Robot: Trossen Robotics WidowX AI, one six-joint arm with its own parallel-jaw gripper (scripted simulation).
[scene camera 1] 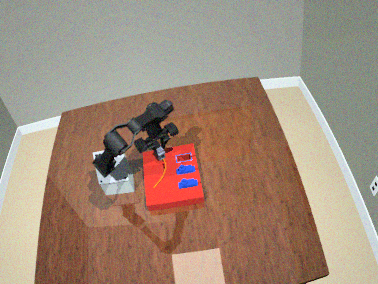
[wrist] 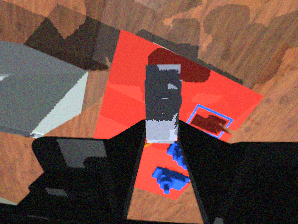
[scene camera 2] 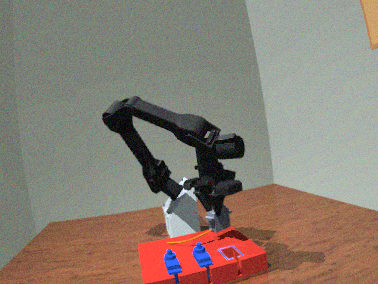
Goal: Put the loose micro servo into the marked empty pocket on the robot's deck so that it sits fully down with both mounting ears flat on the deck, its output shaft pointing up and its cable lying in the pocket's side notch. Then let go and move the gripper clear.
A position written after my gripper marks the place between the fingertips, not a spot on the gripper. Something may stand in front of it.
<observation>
In view: my gripper [scene camera 2: 214, 215] and a red deck [wrist: 123, 105].
My gripper also shows in the wrist view [wrist: 161, 123].
</observation>
